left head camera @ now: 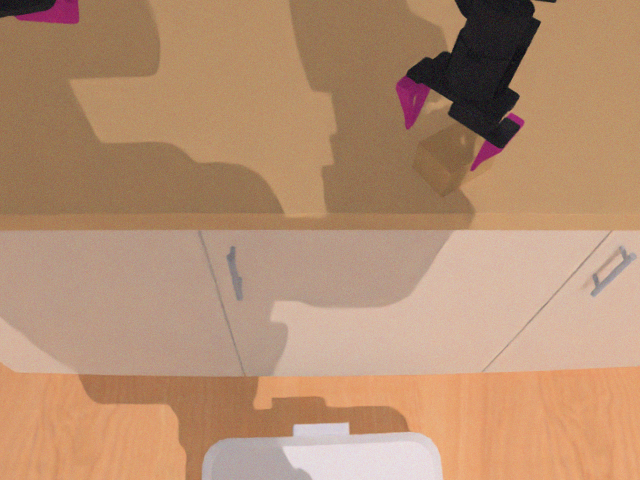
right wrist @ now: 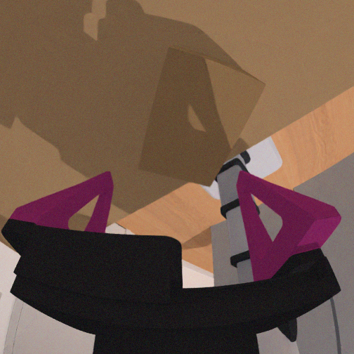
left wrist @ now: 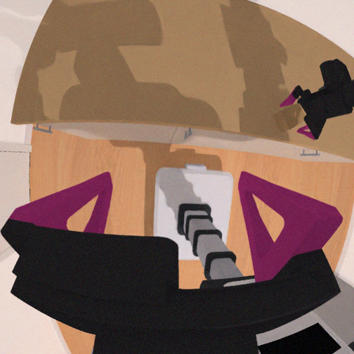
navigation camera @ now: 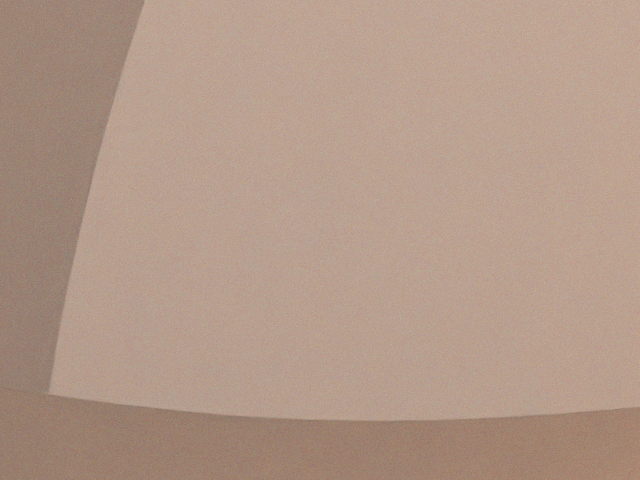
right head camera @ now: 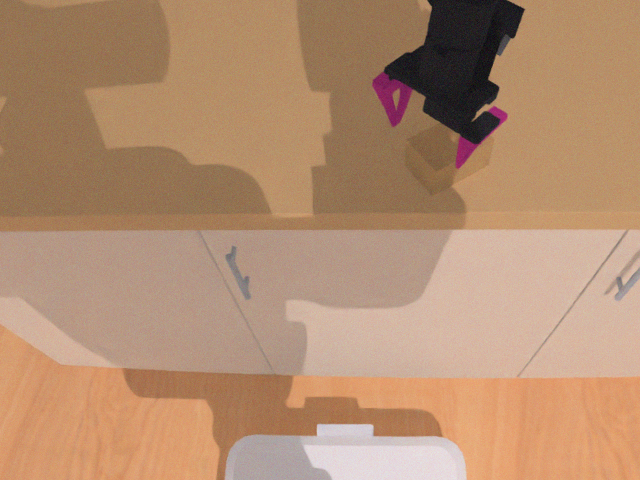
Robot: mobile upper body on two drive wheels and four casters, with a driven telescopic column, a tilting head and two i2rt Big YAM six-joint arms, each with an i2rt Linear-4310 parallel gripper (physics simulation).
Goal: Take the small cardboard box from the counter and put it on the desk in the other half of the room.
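Frame: origin at the left arm's base, x left, y back, z up, level; centimetres.
Where they show: right gripper, between the fingertips: (left head camera: 441, 147) (right head camera: 427, 144).
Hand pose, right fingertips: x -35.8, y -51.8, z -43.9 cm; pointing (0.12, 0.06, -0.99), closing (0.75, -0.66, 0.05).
Each offset is from my right fingertips to the top centre of the thing. "spot": to the spot under its first point. Level surfaces: height alone.
The small cardboard box {dx -3.1, dy -1.7, dz -1.1 cm} (left head camera: 443, 161) (right head camera: 430, 160) (left wrist: 286, 119) (right wrist: 182, 112) stands on the brown counter {dz -6.1 cm} (left head camera: 232, 113) (right head camera: 232, 118) (left wrist: 190, 65) (right wrist: 300, 40) near its front edge, partly in shadow. My right gripper (left head camera: 439, 149) (right head camera: 425, 146) (left wrist: 289, 117) (right wrist: 174, 178) is open and empty. Its fingertips hang above the box, one to each side as seen in the head views, and one finger covers part of the box. My left gripper (left wrist: 175, 178) is open and empty, away from the box; part of one of its fingers shows at the top left corner of the left head view. The desk does not show.
Pale cabinet doors {spot: dx +9.1, dy +3.3, dz -53.6 cm} (left head camera: 341, 335) (right head camera: 361, 335) with handles {spot: dx +26.9, dy +6.0, dz -20.5 cm} (left head camera: 235, 273) (right head camera: 237, 273) form the counter's front. My white base (left head camera: 361, 457) (right head camera: 382, 459) (left wrist: 170, 225) stands on the wooden floor {dz -97.1 cm} (left head camera: 516, 423) (right head camera: 542, 423) in front of it. A pale surface (navigation camera: 351, 206) fills most of the navigation view.
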